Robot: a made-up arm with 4 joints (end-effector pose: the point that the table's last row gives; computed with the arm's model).
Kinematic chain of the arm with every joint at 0, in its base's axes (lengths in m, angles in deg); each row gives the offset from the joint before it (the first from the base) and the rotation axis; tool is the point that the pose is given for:
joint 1: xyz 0 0 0.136 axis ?
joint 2: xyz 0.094 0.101 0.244 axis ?
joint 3: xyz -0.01 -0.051 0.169 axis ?
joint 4: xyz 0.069 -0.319 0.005 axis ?
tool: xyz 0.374 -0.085 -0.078
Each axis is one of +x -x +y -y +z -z.
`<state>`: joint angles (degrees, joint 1 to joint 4).
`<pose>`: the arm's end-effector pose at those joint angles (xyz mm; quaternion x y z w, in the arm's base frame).
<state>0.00 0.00 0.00 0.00</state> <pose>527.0 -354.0 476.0 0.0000 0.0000 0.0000 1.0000</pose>
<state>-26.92 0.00 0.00 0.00</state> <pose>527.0 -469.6 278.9 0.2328 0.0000 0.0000 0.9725</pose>
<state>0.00 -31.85 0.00 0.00</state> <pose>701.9 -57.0 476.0 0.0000 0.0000 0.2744 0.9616</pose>
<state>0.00 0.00 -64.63 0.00</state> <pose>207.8 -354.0 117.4 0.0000 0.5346 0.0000 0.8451</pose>
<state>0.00 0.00 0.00 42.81</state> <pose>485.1 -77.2 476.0 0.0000 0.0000 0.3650 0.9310</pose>
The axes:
joint 1: -x
joint 2: -z
joint 3: -y
joint 4: +z

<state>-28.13 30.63 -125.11 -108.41</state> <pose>-257.4 -707.4 394.1 -0.5013 0.7750 -0.2510 0.2918</pose>
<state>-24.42 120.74 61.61 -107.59</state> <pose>-505.7 311.3 572.0 0.1317 0.3315 0.8735 0.3313</pose>
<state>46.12 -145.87 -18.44 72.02</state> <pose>-64.2 365.5 130.7 -0.0370 -0.4835 -0.8088 0.3326</pose>
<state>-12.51 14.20 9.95 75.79</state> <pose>321.8 -69.2 513.1 0.0323 -0.1165 0.5003 0.8574</pose>
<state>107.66 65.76 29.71 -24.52</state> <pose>-311.3 651.2 418.2 -0.6037 -0.6947 -0.2107 0.3295</pose>
